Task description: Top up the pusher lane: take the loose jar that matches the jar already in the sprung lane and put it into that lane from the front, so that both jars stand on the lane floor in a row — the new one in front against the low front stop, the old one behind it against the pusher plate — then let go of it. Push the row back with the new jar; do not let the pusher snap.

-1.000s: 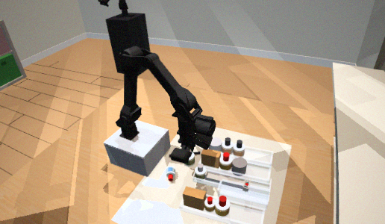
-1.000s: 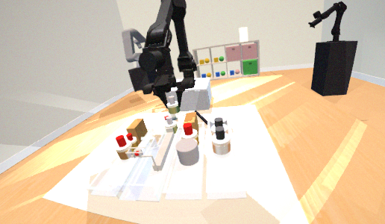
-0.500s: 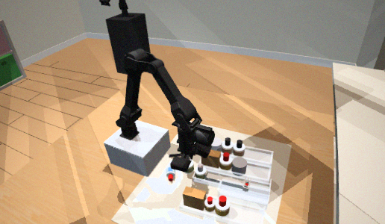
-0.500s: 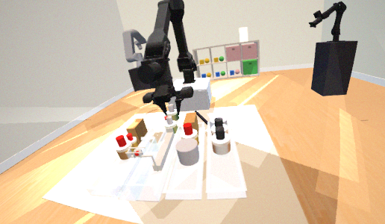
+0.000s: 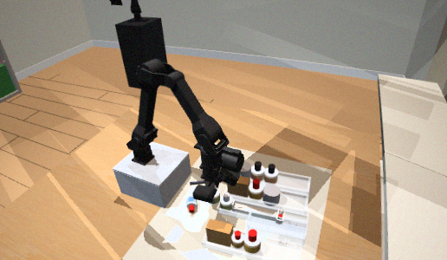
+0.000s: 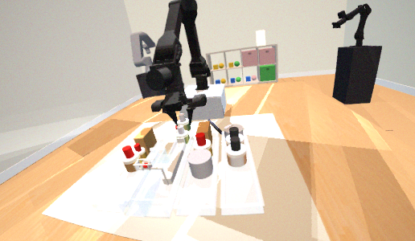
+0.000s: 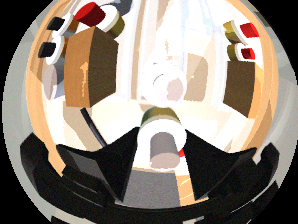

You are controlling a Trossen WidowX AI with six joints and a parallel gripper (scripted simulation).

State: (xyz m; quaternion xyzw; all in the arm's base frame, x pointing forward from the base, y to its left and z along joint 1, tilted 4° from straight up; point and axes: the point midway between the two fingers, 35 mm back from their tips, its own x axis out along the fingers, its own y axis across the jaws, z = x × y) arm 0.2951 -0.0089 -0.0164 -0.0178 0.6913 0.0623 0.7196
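Right now my gripper tip is 10 cm to the right of the thin black bar, 7 cm past it and 5 cm above it. From my gripper tip the other things lie so: clear sprung lane 20 cm ahead, 4 cm below; then red mark 24 cm ahead, 2 cm above, 1 cm to the right.
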